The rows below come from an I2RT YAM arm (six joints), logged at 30 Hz.
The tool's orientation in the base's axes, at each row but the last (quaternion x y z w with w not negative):
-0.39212, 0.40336, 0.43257, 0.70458
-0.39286, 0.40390, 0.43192, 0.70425
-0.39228, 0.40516, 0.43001, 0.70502
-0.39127, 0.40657, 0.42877, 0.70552
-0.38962, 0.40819, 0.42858, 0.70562
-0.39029, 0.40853, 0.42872, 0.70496
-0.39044, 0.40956, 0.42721, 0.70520
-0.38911, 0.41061, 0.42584, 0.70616
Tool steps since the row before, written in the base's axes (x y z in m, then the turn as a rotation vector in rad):
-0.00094, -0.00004, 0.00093, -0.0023, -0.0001, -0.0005
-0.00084, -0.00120, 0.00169, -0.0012, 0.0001, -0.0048
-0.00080, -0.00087, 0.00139, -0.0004, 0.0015, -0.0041
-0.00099, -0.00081, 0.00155, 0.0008, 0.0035, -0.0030
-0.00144, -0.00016, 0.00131, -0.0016, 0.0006, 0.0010
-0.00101, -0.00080, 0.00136, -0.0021, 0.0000, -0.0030
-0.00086, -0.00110, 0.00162, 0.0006, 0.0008, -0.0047
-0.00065, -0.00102, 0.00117, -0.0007, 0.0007, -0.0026
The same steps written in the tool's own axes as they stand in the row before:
-0.00114, 0.00067, 0.00009, -0.0003, 0.0022, -0.0008
-0.00214, 0.00005, -0.00066, 0.0040, 0.0021, -0.0019
-0.00176, 0.00017, -0.00047, 0.0040, 0.0017, -0.0002
-0.00194, 0.00033, -0.00040, 0.0040, 0.0010, 0.0023
-0.00167, 0.00101, -0.00002, -0.0012, 0.0015, 0.0005
-0.00177, 0.00040, -0.00047, 0.0021, 0.0025, -0.0016
-0.00204, 0.00010, -0.00062, 0.0047, 0.0007, -0.0008
-0.00155, 0.00002, -0.00066, 0.0024, 0.0014, -0.0005

